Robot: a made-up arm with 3 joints. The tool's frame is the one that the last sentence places.
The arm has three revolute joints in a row. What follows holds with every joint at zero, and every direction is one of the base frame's. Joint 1 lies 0.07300 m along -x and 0.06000 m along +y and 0.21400 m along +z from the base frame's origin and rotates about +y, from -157.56 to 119.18 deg. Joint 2 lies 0.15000 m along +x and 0.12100 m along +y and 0.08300 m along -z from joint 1 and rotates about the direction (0.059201, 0.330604, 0.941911), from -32.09 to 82.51 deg. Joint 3 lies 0.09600 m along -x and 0.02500 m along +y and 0.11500 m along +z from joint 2 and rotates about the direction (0.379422, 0.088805, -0.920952), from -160.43 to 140.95 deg. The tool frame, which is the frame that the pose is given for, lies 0.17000 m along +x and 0.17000 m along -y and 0.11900 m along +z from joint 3; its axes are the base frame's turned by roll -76.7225, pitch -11.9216 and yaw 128.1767 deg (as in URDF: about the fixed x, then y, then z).
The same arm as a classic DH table. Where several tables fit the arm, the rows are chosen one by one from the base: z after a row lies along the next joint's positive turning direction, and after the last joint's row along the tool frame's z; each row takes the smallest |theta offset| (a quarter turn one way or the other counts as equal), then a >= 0, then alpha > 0; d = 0 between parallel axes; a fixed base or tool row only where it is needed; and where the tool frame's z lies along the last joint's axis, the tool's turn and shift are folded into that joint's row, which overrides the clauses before.
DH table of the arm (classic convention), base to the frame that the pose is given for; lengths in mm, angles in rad. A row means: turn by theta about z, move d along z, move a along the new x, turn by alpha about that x. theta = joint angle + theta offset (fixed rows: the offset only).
base (fixed): theta offset 0  d 214  a -73  alpha -1.5708
joint 1: theta offset 0.0628  d 206.7  a 154.9  alpha 1.2339
joint 2: theta offset -0.8546  d -87.9  a -58.3  alpha -2.5247
joint 3: theta offset -0.0094  d -225.8  a 260  alpha -2.1446
tool (fixed): theta offset 2.7099  d -31.8  a 0  alpha 0
Joint limits (rad, base to tool): -2.7499..2.0801 -0.5601..1.4401 -2.8..2.46

